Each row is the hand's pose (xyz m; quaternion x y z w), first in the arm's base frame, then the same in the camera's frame.
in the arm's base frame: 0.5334 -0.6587 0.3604 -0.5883 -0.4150 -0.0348 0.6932
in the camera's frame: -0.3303 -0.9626 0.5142 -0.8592 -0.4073 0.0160 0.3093
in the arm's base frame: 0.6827 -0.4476 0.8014 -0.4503 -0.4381 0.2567 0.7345
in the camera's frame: -0.1843 -0.4953 0.6616 -0.7901 -0.3190 0.2969 0.4310
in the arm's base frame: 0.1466 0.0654 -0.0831 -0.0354 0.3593 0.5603 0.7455
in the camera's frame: -0.4519 -0.8500 -0.4041 -0.3853 0.4805 0.2667 0.7413
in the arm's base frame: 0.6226 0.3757 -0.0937 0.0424 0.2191 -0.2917 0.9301
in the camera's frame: 0.0876 -0.7038 -0.5069 -0.3121 -0.0427 -0.4379 0.8420
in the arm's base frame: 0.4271 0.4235 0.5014 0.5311 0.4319 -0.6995 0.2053
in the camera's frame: -0.1584 -0.1891 -0.2438 0.5038 0.0058 -0.7676 0.3960
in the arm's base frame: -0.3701 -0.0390 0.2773 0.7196 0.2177 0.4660 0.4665
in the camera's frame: -1.0173 -0.5912 -0.2587 0.4039 0.2739 0.3575 0.7963
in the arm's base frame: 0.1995 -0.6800 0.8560 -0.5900 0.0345 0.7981 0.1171
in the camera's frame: -0.7151 -0.5590 0.7301 0.6632 -0.4200 -0.6152 0.0724
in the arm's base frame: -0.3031 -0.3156 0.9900 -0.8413 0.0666 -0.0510 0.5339
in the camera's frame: -1.1138 -0.1975 0.3929 -0.9672 0.0558 -0.2214 0.1116
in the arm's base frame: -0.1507 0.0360 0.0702 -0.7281 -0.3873 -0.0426 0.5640
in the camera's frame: -0.7624 -0.7255 -0.3757 -0.9237 -0.3579 -0.0067 0.1363
